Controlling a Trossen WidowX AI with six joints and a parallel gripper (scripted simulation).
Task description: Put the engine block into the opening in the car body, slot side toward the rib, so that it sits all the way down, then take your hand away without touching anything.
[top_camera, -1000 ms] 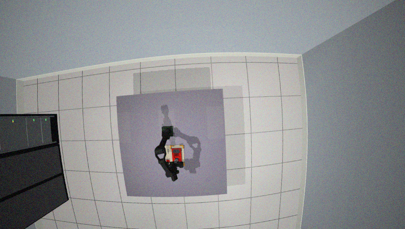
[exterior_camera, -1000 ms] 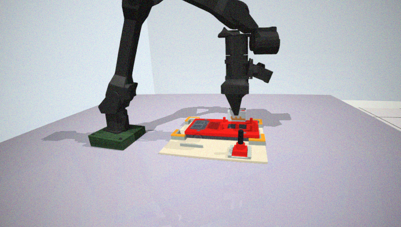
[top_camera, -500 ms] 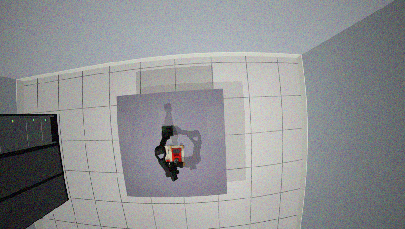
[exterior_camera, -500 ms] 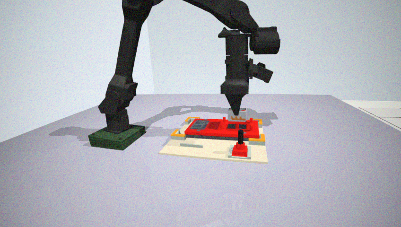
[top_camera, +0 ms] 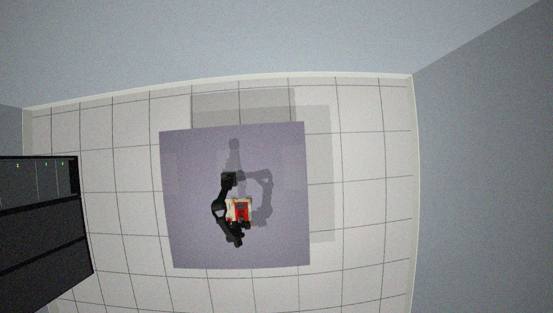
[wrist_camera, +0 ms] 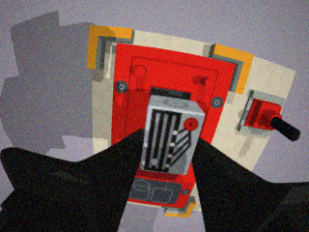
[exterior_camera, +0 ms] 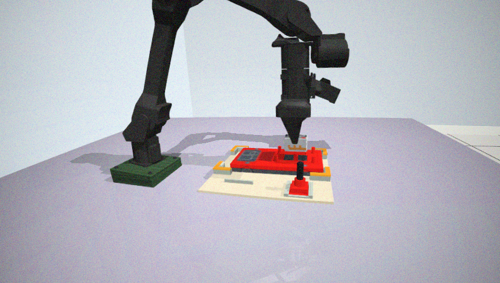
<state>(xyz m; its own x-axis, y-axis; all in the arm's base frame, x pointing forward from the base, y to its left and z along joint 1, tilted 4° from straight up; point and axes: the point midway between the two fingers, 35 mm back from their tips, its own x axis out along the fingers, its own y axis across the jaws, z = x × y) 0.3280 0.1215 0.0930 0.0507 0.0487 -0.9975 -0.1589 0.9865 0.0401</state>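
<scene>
Right now my gripper tip is 30 mm short of the black upright peg, 110 mm to the left of it and 30 mm above it. From my gripper tip the other things lie so: engine block 10 mm below.
</scene>
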